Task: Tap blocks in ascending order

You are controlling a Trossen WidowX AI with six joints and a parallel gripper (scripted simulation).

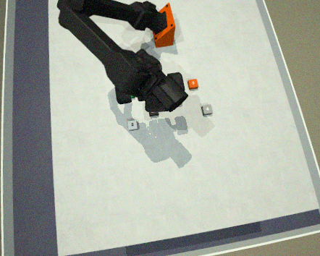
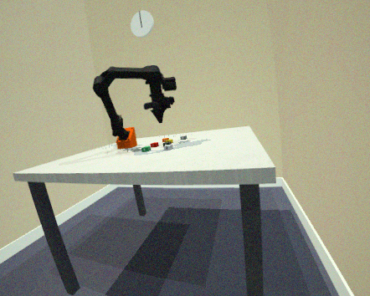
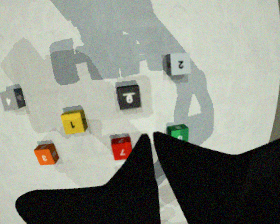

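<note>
The black block is 110 mm below my gripper tip, 10 mm to the left of it and 10 mm ahead of it. Round my gripper tip: red block 110 mm below, 80 mm behind, 30 mm to the left; then white block 110 mm below, 70 mm to the right, 60 mm ahead; then green block 110 mm below, 70 mm to the right, 60 mm behind.
</note>
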